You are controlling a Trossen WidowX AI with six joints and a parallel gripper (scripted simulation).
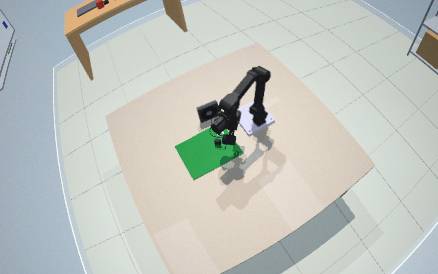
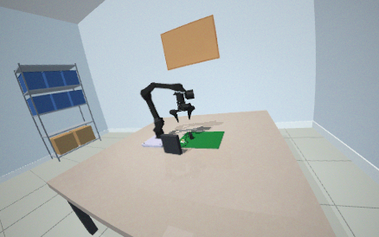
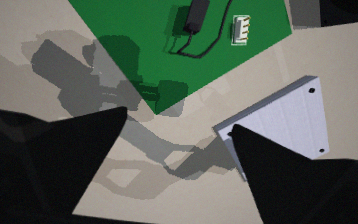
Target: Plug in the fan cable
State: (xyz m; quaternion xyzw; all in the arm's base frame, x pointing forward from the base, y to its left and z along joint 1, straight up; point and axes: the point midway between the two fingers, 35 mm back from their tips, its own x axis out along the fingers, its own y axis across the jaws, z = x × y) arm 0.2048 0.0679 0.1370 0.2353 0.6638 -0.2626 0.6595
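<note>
My gripper tip is now 7 cm short of the black plug, 7 cm to the left of it and 10 cm above it. Round my gripper tip: fan header 2 cm ahead, 12 cm to the right, 12 cm below; black fan 2 cm ahead, 24 cm to the right, 6 cm below; green board 13 cm ahead, 7 cm to the right, 13 cm below.
</note>
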